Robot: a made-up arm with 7 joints. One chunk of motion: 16 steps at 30 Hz.
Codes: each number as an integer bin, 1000 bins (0 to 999) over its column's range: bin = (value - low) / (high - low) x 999, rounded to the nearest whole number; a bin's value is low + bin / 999 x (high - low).
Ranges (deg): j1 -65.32..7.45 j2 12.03..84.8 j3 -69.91..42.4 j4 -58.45..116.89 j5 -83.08..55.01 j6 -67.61..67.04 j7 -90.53..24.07
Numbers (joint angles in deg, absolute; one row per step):
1: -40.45 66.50 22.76 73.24 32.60 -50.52 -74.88
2: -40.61 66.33 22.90 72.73 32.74 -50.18 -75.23
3: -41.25 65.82 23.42 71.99 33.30 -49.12 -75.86
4: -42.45 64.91 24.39 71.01 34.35 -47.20 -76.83
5: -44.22 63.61 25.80 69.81 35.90 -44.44 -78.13
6: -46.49 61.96 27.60 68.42 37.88 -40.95 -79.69
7: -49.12 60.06 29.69 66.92 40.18 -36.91 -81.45
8: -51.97 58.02 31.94 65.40 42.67 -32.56 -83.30
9: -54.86 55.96 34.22 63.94 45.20 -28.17 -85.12
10: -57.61 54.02 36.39 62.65 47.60 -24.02 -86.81
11: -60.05 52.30 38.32 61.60 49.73 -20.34 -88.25
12: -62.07 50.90 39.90 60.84 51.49 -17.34 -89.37
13: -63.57 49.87 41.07 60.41 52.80 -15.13 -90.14
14: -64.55 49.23 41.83 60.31 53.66 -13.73 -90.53
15: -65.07 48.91 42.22 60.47 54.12 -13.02 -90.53
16: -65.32 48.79 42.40 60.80 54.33 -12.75 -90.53
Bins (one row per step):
1: 341 748 824 750 837 127 136
2: 339 745 826 747 838 129 133
3: 330 738 830 743 842 137 128
4: 314 726 839 738 850 151 119
5: 290 708 851 731 861 172 108
6: 259 685 867 723 875 198 94
7: 222 659 886 714 892 228 79
8: 183 631 906 706 910 260 63
9: 144 603 926 697 928 293 47
10: 106 576 946 690 945 323 32
11: 72 553 963 684 961 351 20
12: 45 534 977 680 974 373 10
13: 24 519 987 677 983 389 3
14: 11 511 994 677 989 400 0
15: 3 506 997 678 993 405 0
16: 0 505 999 679 994 407 0

